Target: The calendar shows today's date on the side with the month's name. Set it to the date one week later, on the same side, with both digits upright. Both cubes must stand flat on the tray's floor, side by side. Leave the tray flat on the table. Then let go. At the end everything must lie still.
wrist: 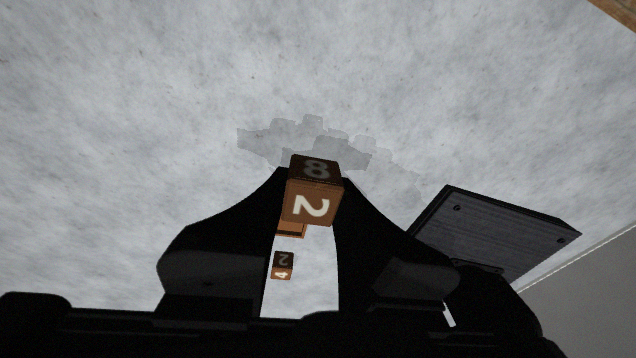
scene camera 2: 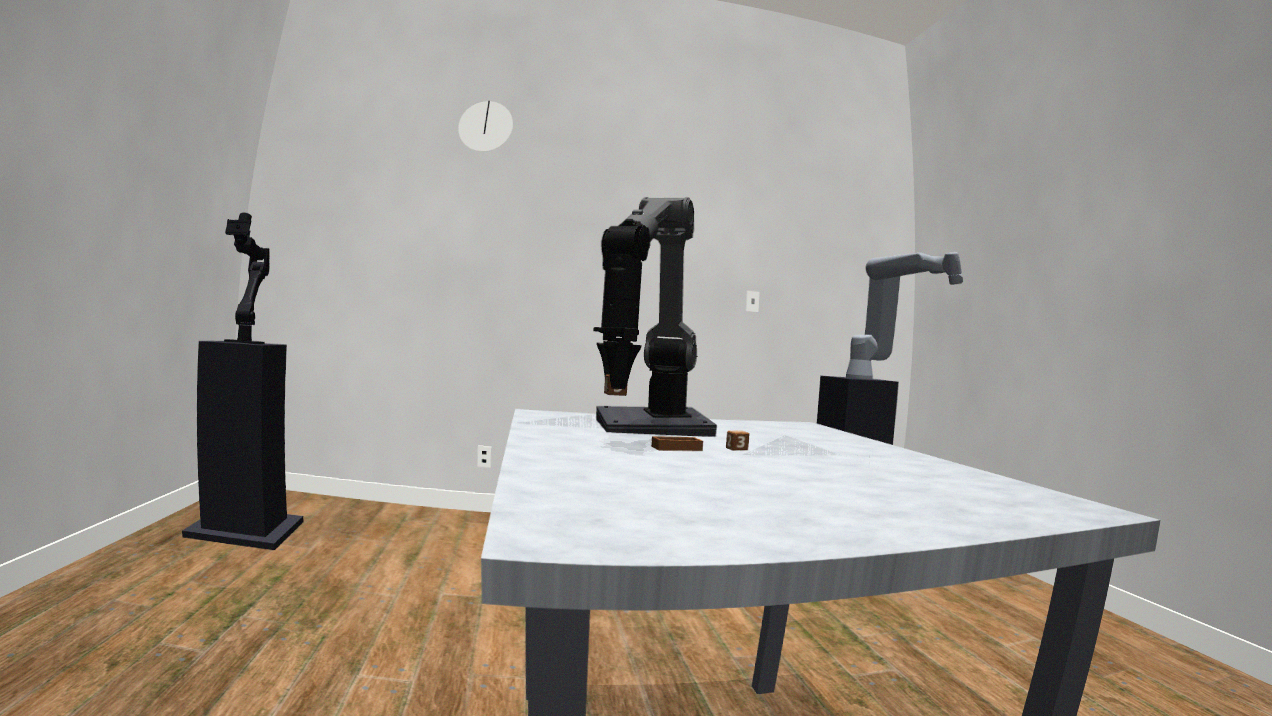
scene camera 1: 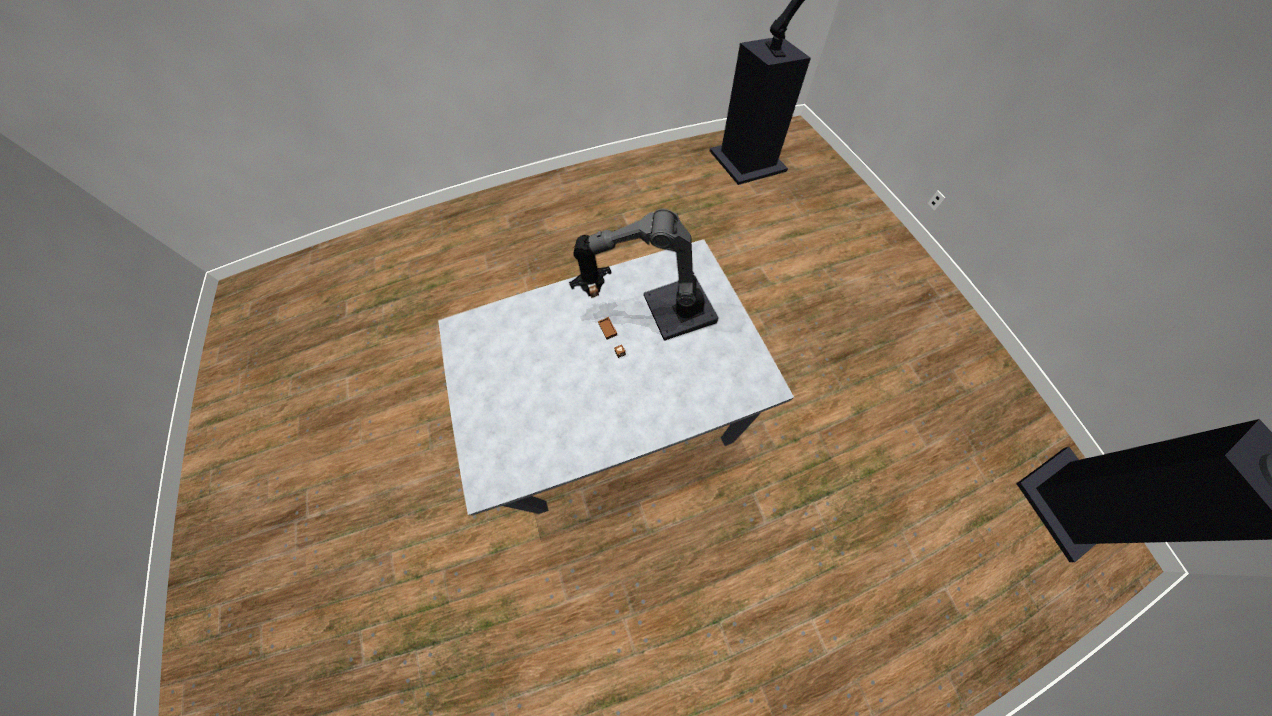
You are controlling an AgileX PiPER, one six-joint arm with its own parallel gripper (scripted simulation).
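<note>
The gripper (scene camera 2: 615,387) is visible, and the wrist view shows the gripper (wrist: 311,185) too.
</note>
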